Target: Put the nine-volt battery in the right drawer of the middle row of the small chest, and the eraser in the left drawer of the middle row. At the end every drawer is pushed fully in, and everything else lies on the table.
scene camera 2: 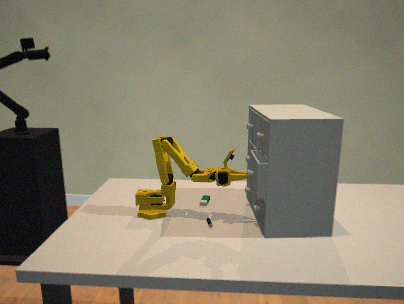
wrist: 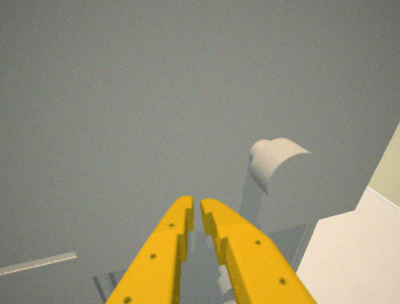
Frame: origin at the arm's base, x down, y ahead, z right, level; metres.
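Where they show: end effector, tool point: (scene camera 2: 249, 175) (wrist: 193, 208); arm's base, origin of the base link: (scene camera 2: 159, 212).
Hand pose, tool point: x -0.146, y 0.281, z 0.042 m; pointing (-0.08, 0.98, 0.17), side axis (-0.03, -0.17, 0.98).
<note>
Things, the pixels of their top centre, and the offset from my tool point. Level surfaces: height alone.
- small grey chest, middle of its top: (scene camera 2: 289, 110) dz -0.059, dx -0.183, dy +0.115 m
- white block, middle of its top: (scene camera 2: 204, 198) dz -0.137, dx +0.133, dy -0.141 m
- small black piece with a light end, middle of its top: (scene camera 2: 209, 220) dz +0.030, dx +0.136, dy -0.117 m
- table, its level: dx +0.146 m
The small grey chest (scene camera 2: 302, 175) stands at the right with its front facing the arm. The right drawer of its middle row (scene camera 2: 258, 168) (wrist: 150, 125) stands slightly out. My gripper (scene camera 2: 250, 176) (wrist: 196, 200) is shut and empty, its tips at that drawer's front, beside its round knob (wrist: 277, 157). The left middle drawer's depth is hard to tell. A green and white block (scene camera 2: 205, 200), which looks like the eraser, lies on the table between the arm's base and the chest. The nine-volt battery does not show, and the inside of the drawer is hidden.
A small black piece with a light end (scene camera 2: 209, 222) lies on the table (scene camera 2: 150, 255), nearer the camera than the block. Another knob (wrist: 225, 282) shows low between the jaws in the wrist view. A black pedestal (scene camera 2: 30, 190) with a dark arm stands at the left, beyond the table.
</note>
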